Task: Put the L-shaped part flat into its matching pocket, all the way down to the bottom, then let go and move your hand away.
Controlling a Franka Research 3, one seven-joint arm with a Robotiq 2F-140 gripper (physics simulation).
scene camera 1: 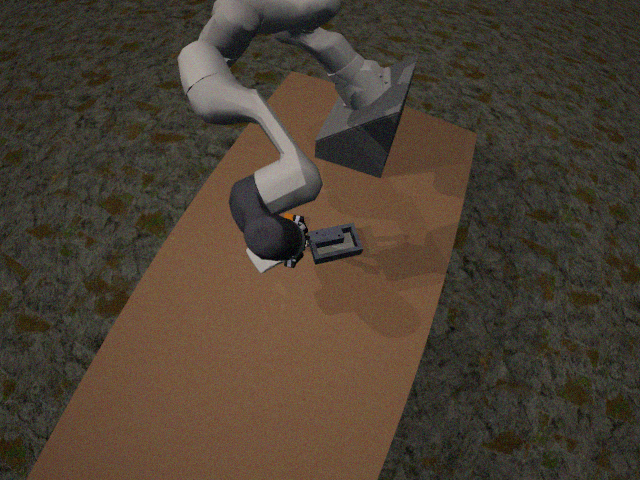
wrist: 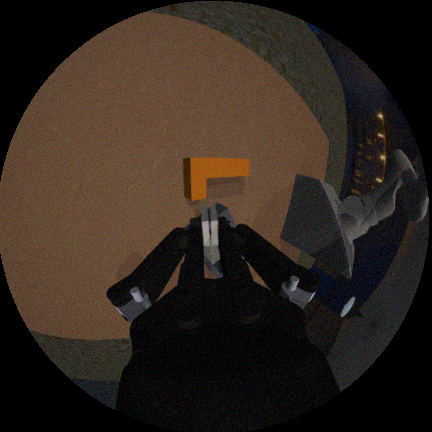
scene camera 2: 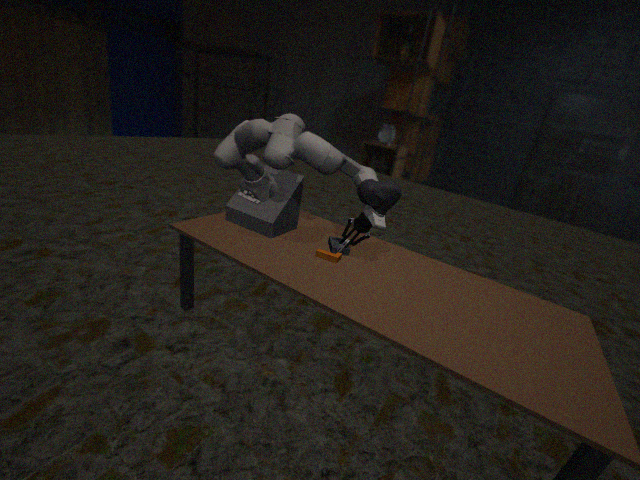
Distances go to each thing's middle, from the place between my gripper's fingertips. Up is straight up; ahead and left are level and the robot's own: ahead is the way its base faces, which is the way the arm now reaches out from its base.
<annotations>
The orange L-shaped part (wrist: 195,169) is 6 cm to the right of my hand, 2 cm below it and 2 cm behind it. The rest, counted from my hand: grey pocket block (scene camera 1: 338,242) (8 cm to the left, 3 cm behind, 1 cm below).
</annotations>
